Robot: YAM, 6 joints.
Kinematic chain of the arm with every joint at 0, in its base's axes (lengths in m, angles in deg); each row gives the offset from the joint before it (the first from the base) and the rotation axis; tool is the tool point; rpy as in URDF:
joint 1: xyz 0 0 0.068 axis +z
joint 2: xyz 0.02 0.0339 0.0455 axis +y
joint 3: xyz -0.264 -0.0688 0 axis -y
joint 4: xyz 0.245 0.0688 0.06 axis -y
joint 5: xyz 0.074 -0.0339 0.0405 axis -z
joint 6: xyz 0.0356 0 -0.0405 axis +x
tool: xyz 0 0 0 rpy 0 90 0
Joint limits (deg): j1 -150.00..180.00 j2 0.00..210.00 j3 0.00..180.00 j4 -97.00..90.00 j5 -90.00..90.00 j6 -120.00..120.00
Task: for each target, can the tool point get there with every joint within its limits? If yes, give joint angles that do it. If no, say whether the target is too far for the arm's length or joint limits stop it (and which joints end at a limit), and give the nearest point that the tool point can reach.
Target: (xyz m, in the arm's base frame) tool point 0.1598 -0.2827 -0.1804
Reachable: yes | joints -55.86 169.36 67.21 34.46 47.95 65.74
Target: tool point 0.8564 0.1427 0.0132
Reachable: no: too far | nearest point 0.6328 0.1054 0.0400 | short by 0.228 m
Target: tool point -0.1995 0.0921 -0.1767
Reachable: yes | joints 146.32 179.80 77.88 -50.61 -72.70 -37.34
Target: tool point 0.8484 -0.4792 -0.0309
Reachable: no: too far | nearest point 0.5562 -0.3142 0.0199 | short by 0.339 m
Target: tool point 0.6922 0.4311 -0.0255
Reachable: no: too far | nearest point 0.5403 0.3365 0.0058 | short by 0.182 m
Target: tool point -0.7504 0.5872 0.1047
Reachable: no: too far | nearest point -0.5086 0.3980 0.1076 | short by 0.307 m
